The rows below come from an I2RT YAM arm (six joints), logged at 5 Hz.
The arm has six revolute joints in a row. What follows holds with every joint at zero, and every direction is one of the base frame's. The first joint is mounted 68 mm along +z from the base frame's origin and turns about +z. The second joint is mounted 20 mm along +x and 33.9 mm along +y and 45.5 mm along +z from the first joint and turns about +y. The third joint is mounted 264 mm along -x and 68.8 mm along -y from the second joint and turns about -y. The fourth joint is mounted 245 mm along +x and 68.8 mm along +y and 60 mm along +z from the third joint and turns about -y. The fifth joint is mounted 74 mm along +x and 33.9 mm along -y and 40.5 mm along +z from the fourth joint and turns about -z. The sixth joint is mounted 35.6 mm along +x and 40.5 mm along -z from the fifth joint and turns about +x. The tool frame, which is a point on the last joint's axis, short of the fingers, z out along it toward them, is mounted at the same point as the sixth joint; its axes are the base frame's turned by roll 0, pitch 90 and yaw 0 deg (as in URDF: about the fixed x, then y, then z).
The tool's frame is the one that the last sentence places.
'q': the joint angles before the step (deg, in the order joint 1, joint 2, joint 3, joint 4, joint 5, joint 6). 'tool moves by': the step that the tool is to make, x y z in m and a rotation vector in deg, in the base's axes. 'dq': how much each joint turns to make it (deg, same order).
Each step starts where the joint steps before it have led.
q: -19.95 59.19 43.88 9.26 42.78 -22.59
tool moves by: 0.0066 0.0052 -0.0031 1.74 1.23 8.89
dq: 0.75 0.36 0.32 -1.89 -8.23 0.29
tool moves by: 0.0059 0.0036 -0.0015 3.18 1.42 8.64
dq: 0.14 0.63 1.30 -3.70 -8.80 1.27
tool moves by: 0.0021 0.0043 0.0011 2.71 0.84 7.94
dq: 0.00 -0.14 1.07 -3.12 -8.24 0.63
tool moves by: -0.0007 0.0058 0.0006 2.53 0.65 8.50
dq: -0.01 -0.76 0.46 -2.69 -8.79 0.11
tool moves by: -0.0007 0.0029 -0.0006 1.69 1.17 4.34
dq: -0.07 -0.25 0.46 -2.37 -4.58 0.01
